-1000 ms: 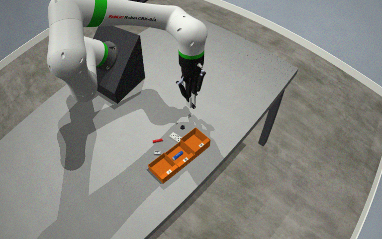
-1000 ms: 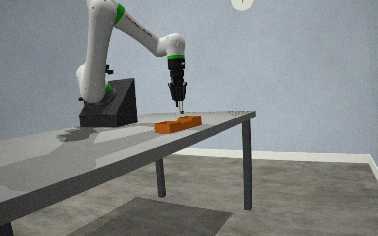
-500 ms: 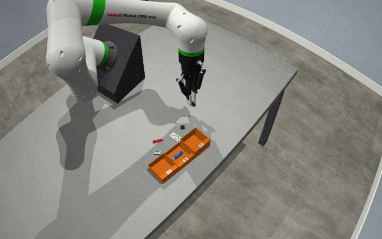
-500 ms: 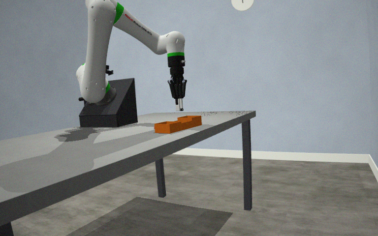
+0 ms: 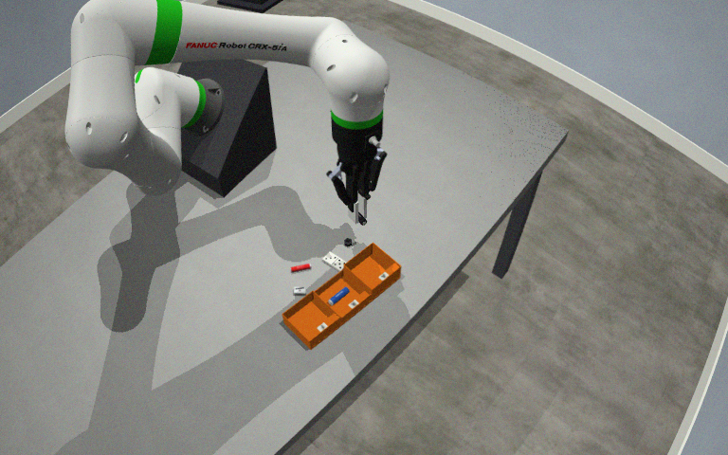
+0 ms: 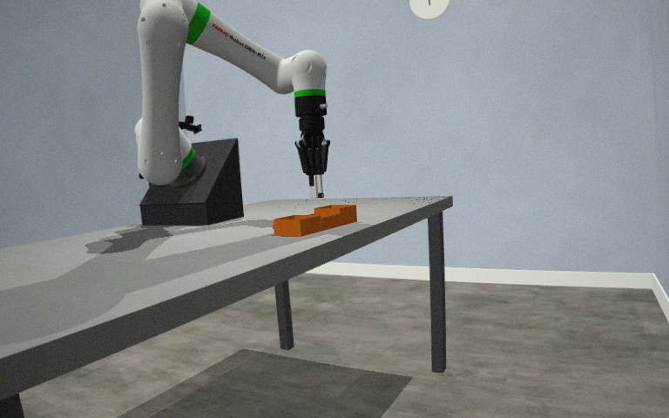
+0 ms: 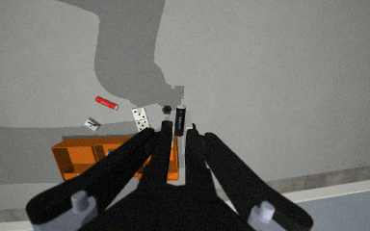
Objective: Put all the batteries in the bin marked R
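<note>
Right now my hand is 60 mm short of the orange bin, 160 mm to the left of it and 80 mm above it. Also, from my hand: black nut 10 mm behind, 30 mm to the right, 100 mm below; then black battery 30 mm below; then white domino 90 mm to the right, 100 mm below.
</note>
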